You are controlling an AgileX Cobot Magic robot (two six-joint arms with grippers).
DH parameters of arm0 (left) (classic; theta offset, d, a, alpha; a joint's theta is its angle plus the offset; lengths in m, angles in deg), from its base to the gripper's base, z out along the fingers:
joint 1: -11.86 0.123 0 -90
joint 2: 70.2 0 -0.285 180
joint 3: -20.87 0 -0.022 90
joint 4: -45.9 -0.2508 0 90
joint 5: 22.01 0 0.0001 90
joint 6: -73.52 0.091 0 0
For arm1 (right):
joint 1: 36.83 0.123 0 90
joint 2: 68.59 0 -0.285 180
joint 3: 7.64 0 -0.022 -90
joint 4: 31.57 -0.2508 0 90
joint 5: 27.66 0 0.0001 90
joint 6: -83.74 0.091 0 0
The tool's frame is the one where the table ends.
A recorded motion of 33 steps. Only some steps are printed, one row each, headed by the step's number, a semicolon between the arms.
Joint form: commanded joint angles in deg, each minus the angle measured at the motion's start. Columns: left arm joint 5, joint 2, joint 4, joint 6, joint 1, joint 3; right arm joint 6, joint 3, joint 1, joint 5, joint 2, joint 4.
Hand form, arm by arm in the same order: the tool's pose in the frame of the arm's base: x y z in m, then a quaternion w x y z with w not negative. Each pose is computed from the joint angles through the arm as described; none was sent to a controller.
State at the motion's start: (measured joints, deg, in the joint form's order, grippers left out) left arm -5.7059 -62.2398 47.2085 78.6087 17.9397 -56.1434; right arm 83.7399 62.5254 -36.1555 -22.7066 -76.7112 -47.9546
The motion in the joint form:
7: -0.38 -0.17 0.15 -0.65 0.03 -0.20; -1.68 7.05 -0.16 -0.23 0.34 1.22
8: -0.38 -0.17 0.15 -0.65 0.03 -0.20; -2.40 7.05 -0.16 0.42 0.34 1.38
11: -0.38 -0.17 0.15 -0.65 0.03 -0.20; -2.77 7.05 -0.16 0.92 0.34 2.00
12: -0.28 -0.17 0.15 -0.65 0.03 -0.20; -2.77 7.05 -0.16 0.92 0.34 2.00
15: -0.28 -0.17 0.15 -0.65 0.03 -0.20; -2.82 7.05 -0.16 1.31 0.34 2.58
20: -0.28 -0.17 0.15 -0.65 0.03 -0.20; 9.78 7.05 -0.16 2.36 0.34 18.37
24: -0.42 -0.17 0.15 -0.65 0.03 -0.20; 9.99 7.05 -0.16 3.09 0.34 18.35
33: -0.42 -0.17 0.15 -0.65 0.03 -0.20; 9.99 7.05 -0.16 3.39 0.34 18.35
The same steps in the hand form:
7: 0.0546 0.0052 0.1880 0.63478 -0.01846 0.77097 0.04807; 0.0565 0.0025 0.2060 0.70362 0.07165 0.70071 0.09373
8: 0.0546 0.0052 0.1880 0.63478 -0.01846 0.77097 0.04807; 0.0565 0.0027 0.2050 0.70034 0.06568 0.70521 0.08878
11: 0.0546 0.0052 0.1880 0.63478 -0.01846 0.77097 0.04807; 0.0565 0.0028 0.2042 0.69796 0.05945 0.70884 0.08280
12: 0.0546 0.0052 0.1879 0.63411 -0.01846 0.77153 0.04800; 0.0565 0.0028 0.2042 0.69796 0.05945 0.70884 0.08280
15: 0.0546 0.0052 0.1879 0.63411 -0.01846 0.77153 0.04800; 0.0565 0.0029 0.2036 0.69595 0.05555 0.71158 0.07892
20: 0.0546 0.0052 0.1879 0.63411 -0.01846 0.77153 0.04800; 0.0565 0.0001 0.2016 0.69102 0.04741 0.71963 0.04870
24: 0.0547 0.0052 0.1881 0.63505 -0.01846 0.77075 0.04810; 0.0564 0.0001 0.2005 0.68634 0.04929 0.72391 0.04961
33: 0.0547 0.0052 0.1881 0.63505 -0.01846 0.77075 0.04810; 0.0564 0.0001 0.2000 0.68445 0.04947 0.72570 0.04941

